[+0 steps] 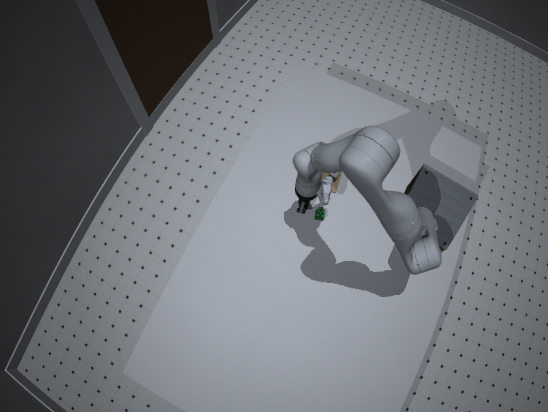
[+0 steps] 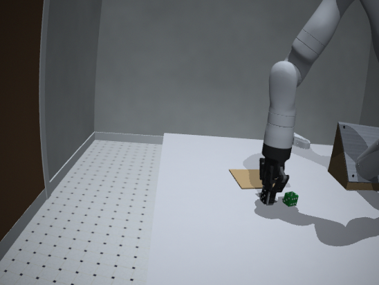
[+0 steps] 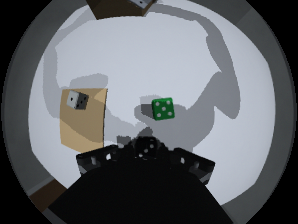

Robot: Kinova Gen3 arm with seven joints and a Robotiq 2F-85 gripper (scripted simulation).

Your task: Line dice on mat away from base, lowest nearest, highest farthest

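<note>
Right now my hand is 1 cm short of the tan mat, 15 cm to the left of it and 2 cm above it. Also, from my hand: black die: right at my hand; green die: 7 cm behind, 1 cm to the left, 1 cm below; white die: 4 cm behind, 15 cm to the right.
</note>
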